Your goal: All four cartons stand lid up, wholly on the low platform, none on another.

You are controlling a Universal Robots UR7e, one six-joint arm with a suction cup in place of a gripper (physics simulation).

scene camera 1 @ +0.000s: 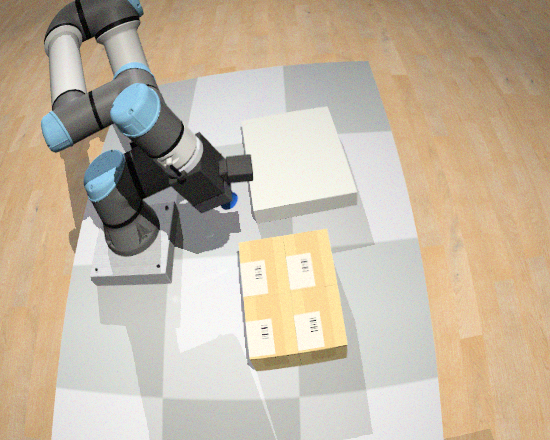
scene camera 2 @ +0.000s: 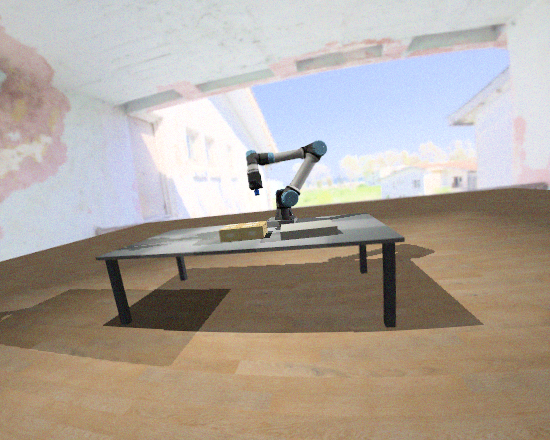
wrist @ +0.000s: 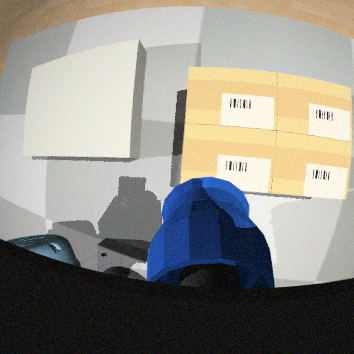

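Where they show: hand, its tool point: (scene camera 2: 257, 194) (wrist: 204, 216); arm's base, origin of its link: (scene camera 1: 132, 231) (scene camera 2: 284, 218).
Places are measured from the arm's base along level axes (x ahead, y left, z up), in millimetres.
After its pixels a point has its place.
Four tan cartons stand lid up on the table in a tight two-by-two block, each with a white barcode label. One carton (scene camera 1: 277, 250) (wrist: 200, 87) is near the platform on the right in scene camera 1, another carton (scene camera 1: 250, 252) {x 293, y -138, z 36 mm} (wrist: 197, 145) {x 330, y -132, z 36 mm} on the left. Behind these, away from the platform, are a third carton (scene camera 1: 330, 305) {x 434, y -293, z 36 mm} (wrist: 292, 100) {x 411, y -274, z 36 mm} and a fourth carton (scene camera 1: 257, 307) {x 294, y -271, z 36 mm} (wrist: 287, 170) {x 303, y -270, z 36 mm}. The low off-white platform (scene camera 1: 300, 155) {x 436, y 139, z 7 mm} (scene camera 2: 310, 228) {x 533, y 167, z 7 mm} (wrist: 82, 105) {x 410, y 108, z 7 mm} lies beside the block, apart from it, and bears no carton. My blue suction cup (scene camera 1: 230, 201) {x 283, y -147, z 219 mm} (scene camera 2: 257, 192) (wrist: 206, 200) is open and hangs empty above the table.
The table (scene camera 1: 395, 310) {x 575, y -300, z -41 mm} (scene camera 2: 165, 245) {x 395, y -797, z -41 mm} has a grey-and-white checkered top. The arm's square base (scene camera 1: 130, 276) {x -1, y -129, z -1 mm} stands on it, left of the platform and cartons in scene camera 1. A narrow gap separates the platform from the cartons.
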